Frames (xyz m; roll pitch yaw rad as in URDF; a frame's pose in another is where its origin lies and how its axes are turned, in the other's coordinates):
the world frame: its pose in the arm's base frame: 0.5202 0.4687 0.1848 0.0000 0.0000 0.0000
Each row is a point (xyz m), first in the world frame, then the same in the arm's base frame.
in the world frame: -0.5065 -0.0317 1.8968
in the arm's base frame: 0.0137 0.4370 2.0816
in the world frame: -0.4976 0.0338 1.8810
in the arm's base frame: 0.0226 0.5025 2.0658
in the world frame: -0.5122 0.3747 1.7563
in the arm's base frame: 0.0080 0.8434 1.9411
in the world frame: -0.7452 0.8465 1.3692
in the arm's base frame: -0.2250 1.3152 1.5540
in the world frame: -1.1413 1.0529 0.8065
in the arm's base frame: -0.6211 1.5216 0.9913
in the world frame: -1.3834 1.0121 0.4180
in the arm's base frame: -0.8632 1.4808 0.6028
